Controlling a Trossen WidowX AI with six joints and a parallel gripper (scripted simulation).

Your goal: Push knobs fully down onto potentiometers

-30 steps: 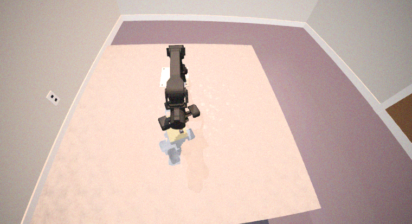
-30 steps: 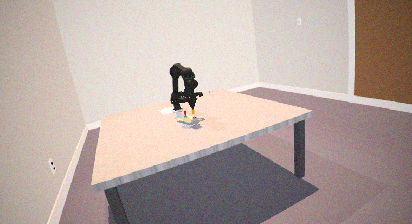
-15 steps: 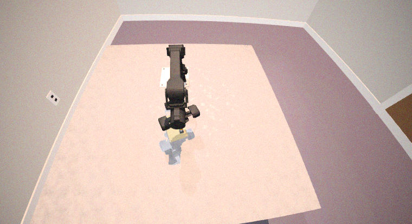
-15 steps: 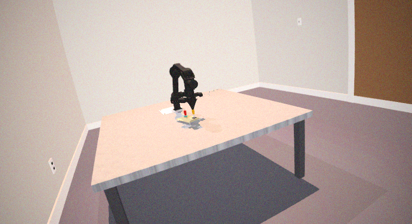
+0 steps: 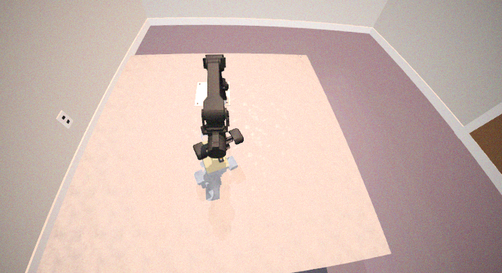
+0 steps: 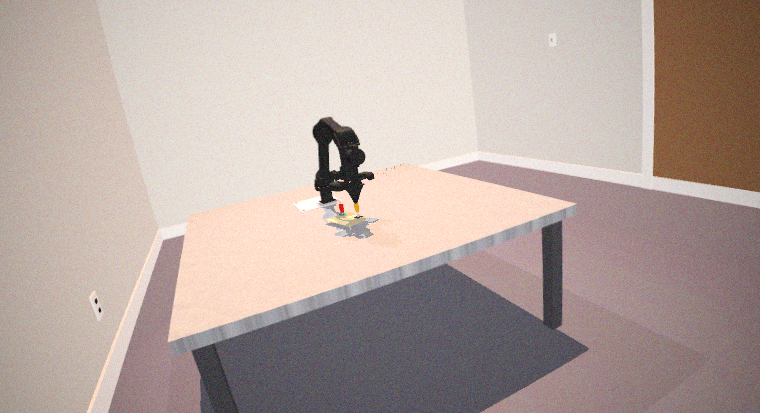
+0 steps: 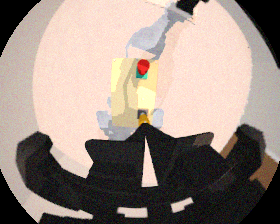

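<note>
Right now the orange knob is 10 mm below my gripper tip. The rest, counted from my gripper tip: red knob 80 mm behind, 30 mm to the right, 30 mm below.
</note>
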